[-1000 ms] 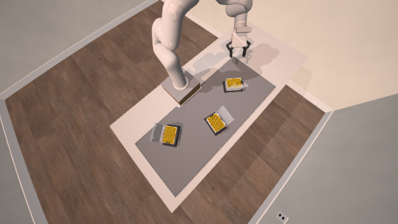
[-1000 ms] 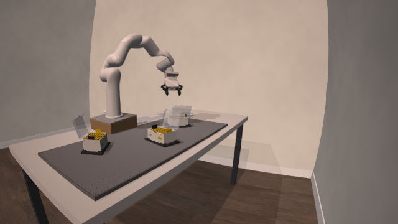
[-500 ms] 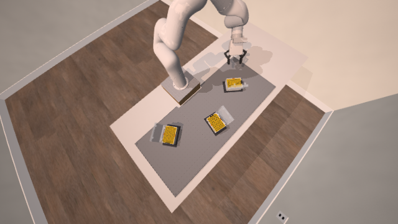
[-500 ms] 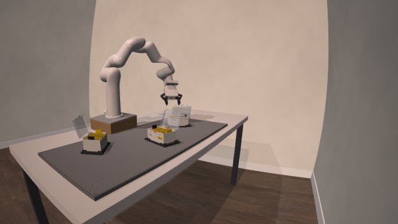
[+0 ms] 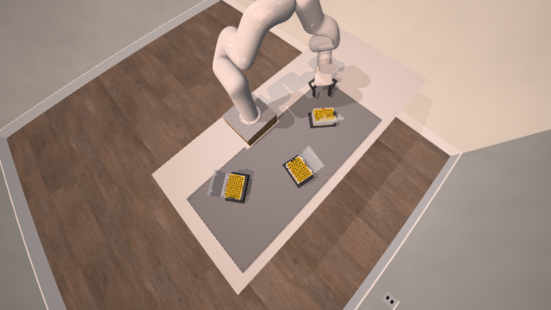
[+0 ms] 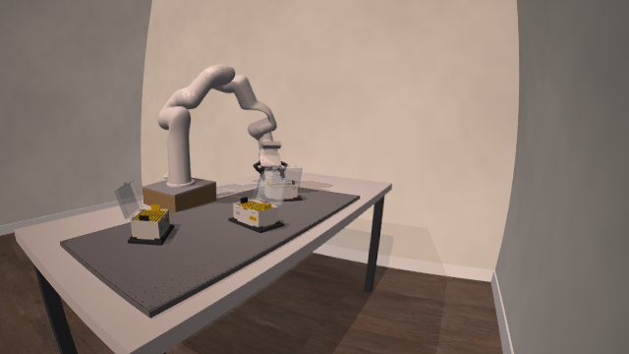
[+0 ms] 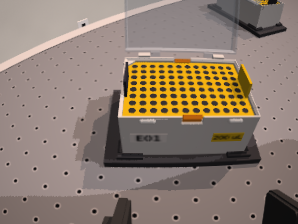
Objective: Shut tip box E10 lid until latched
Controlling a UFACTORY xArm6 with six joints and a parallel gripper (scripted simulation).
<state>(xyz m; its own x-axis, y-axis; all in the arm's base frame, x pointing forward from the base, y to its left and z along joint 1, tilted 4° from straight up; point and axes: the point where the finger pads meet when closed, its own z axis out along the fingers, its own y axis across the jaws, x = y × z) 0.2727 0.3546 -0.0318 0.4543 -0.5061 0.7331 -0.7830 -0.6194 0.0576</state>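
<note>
Now: the lid 16 cm to the right of my hand, 12 cm ahead of it and 4 cm above it. Round my hand: tip box (12 cm to the right, 9 cm ahead).
</note>
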